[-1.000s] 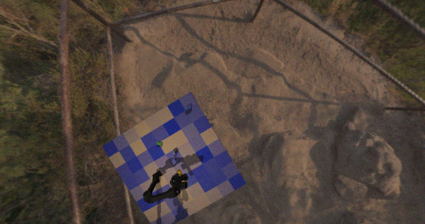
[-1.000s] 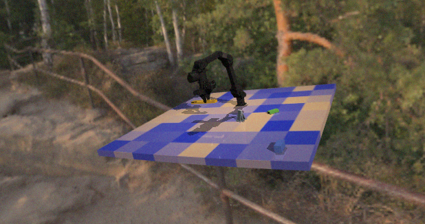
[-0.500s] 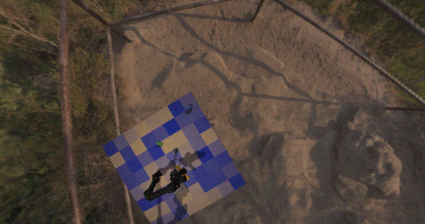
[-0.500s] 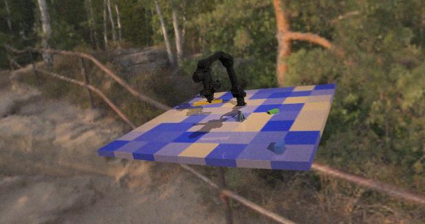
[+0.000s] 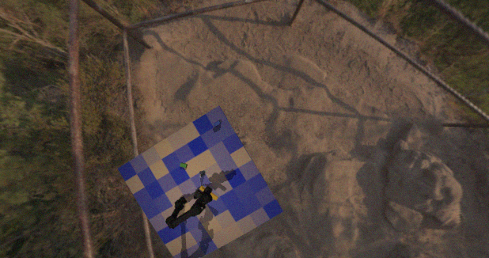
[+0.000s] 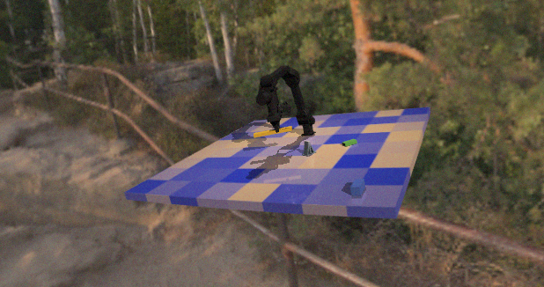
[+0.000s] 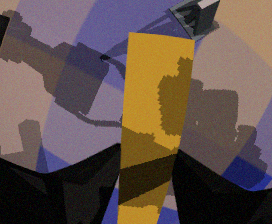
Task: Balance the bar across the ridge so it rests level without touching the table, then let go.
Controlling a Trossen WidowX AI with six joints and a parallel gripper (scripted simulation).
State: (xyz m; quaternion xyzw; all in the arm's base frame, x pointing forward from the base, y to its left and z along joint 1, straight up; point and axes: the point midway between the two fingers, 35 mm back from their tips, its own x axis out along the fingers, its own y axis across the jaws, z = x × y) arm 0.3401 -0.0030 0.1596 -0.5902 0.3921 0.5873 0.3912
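Now: the yellow bar 10 mm ahead of my gripper tip and 30 mm to the right of it. Also, from my gripper tip: blue cube (400 mm ahead, 500 mm to the left, 110 mm below); green block (130 mm behind, 320 mm to the left, 120 mm below).
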